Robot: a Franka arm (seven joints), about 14 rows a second.
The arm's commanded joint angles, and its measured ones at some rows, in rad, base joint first. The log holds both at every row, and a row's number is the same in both.
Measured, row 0:
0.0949 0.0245 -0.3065 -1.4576 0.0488 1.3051 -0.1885
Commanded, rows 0 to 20:
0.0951 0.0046 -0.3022 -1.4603 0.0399 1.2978 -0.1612
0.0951 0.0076 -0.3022 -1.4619 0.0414 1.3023 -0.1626
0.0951 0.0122 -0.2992 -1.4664 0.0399 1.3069 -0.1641
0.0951 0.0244 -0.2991 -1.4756 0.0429 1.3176 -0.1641
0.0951 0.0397 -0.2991 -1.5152 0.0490 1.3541 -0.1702
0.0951 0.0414 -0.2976 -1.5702 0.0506 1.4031 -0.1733
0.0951 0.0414 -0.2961 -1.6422 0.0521 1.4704 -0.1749
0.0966 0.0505 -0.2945 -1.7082 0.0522 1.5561 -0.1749
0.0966 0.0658 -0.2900 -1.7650 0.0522 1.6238 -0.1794
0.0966 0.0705 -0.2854 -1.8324 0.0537 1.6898 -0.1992
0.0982 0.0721 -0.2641 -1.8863 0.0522 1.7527 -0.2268
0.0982 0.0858 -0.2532 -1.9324 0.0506 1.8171 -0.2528
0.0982 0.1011 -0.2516 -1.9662 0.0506 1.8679 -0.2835
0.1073 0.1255 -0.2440 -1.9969 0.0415 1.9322 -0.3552
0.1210 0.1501 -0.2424 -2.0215 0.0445 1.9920 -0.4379
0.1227 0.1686 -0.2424 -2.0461 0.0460 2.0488 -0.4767
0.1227 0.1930 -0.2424 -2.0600 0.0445 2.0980 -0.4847
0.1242 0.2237 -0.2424 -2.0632 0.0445 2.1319 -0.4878
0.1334 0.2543 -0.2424 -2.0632 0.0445 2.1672 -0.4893
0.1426 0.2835 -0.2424 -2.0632 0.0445 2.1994 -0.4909
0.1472 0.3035 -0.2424 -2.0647 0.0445 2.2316 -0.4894
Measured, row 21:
0.1283 0.2641 -0.2358 -2.0667 0.0491 2.1771 -0.4719
